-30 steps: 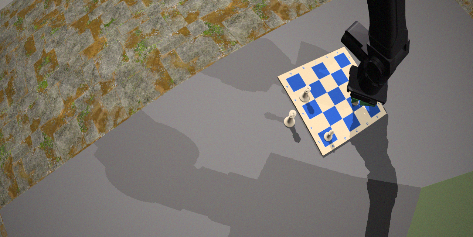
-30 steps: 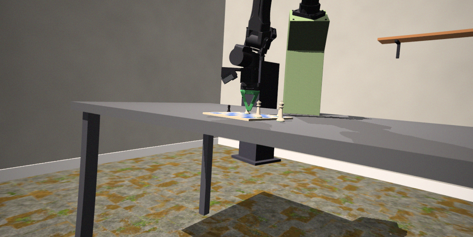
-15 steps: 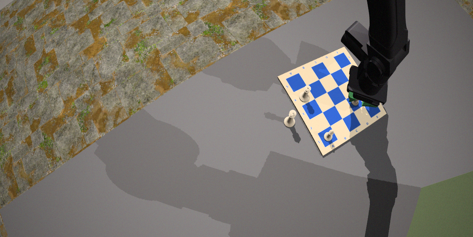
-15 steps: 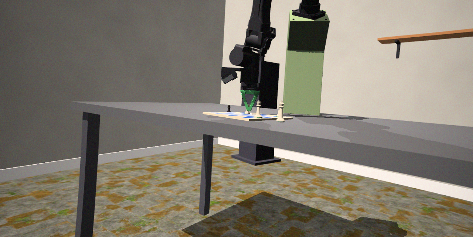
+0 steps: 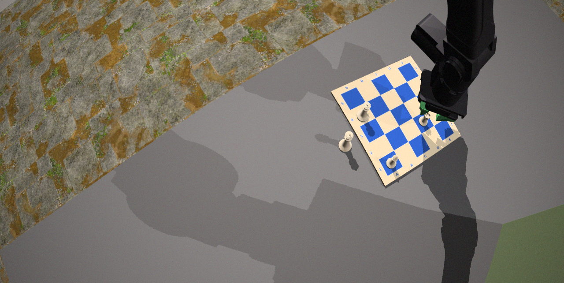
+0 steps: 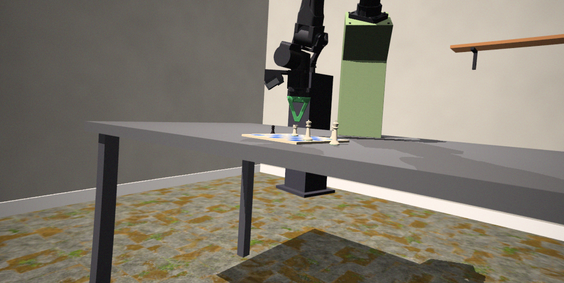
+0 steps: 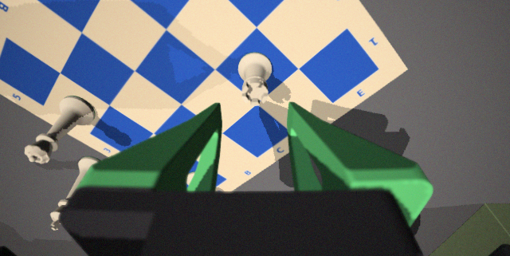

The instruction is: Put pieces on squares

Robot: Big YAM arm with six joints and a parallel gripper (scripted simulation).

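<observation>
Right now the white king is 180 mm to the left of my hand, 30 mm below it and 30 mm ahead of it. Also, from my hand: board: 50 mm below, 40 mm to the left, 40 mm ahead; then white pawn: 110 mm to the left, 50 mm behind, 30 mm below; then black pawn: 100 mm to the right, 40 mm below, 10 mm ahead.
</observation>
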